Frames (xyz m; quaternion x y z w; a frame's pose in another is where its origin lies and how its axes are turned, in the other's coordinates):
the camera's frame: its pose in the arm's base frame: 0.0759 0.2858 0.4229 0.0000 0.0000 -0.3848 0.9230
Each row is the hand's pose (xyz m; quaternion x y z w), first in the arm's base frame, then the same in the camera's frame.
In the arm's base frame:
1: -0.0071 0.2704 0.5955 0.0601 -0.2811 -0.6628 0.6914
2: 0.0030 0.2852 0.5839 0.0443 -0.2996 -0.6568 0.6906
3: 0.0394 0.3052 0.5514 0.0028 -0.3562 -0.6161 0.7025
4: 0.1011 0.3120 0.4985 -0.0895 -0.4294 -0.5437 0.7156
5: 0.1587 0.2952 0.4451 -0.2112 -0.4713 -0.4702 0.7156
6: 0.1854 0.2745 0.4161 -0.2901 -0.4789 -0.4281 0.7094
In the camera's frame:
1: -0.0475 -0.0698 0.1726 0.1636 -0.2363 -0.3457 0.8932
2: -0.0509 -0.0522 0.1610 0.1562 -0.2595 -0.3405 0.8901
3: -0.0395 -0.0123 0.1285 0.1397 -0.3277 -0.2983 0.8855
4: -0.0009 0.0363 0.0756 0.0826 -0.4308 -0.2265 0.8697
5: 0.0516 0.0654 0.0222 -0.0136 -0.5163 -0.1586 0.8415
6: 0.0851 0.0698 -0.0068 -0.0835 -0.5536 -0.1222 0.8195

